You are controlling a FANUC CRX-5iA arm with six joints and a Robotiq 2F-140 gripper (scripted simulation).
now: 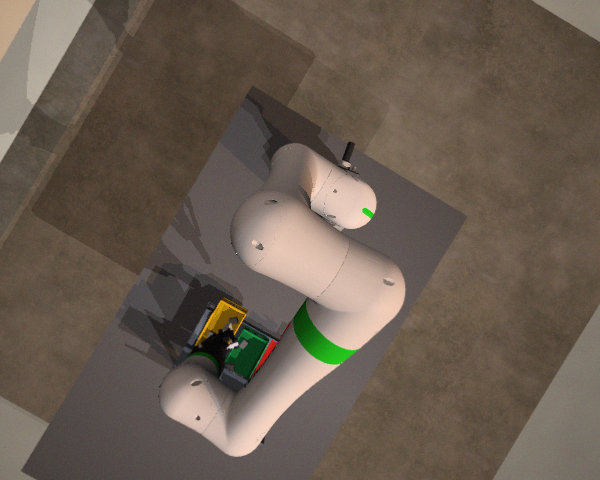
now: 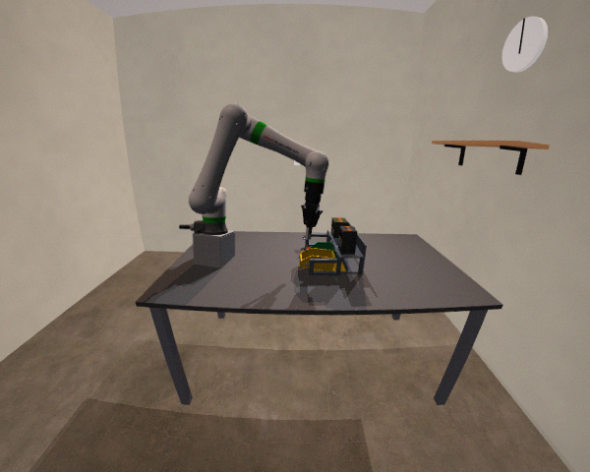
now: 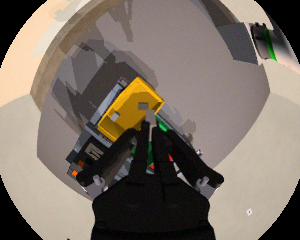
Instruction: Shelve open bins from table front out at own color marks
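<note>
Now: hand 130 mm above the yellow bin, 40 mm short of it and 30 mm to the left of it. Round my hand: green bin (140 mm below, 120 mm ahead, 70 mm to the left); then yellow-marked place (180 mm below, 100 mm ahead, 40 mm to the right); then red mark (180 mm to the left, 180 mm below, 130 mm ahead).
</note>
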